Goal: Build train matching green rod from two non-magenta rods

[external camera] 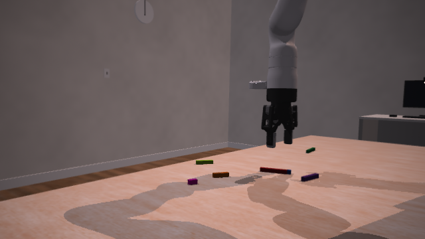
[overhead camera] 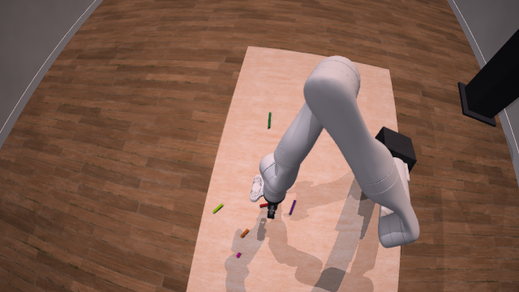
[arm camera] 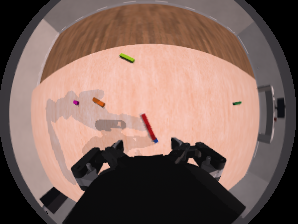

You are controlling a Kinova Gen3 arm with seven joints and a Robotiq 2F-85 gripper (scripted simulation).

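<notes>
Right now the red rod is 2 cm ahead of my hand and 7 cm below it. Also, from my hand: orange rod 7 cm ahead, 14 cm to the left, 7 cm below; blue rod 1 cm behind, 2 cm to the right, 7 cm below; purple rod 8 cm behind, 2 cm to the right, 7 cm below.
</notes>
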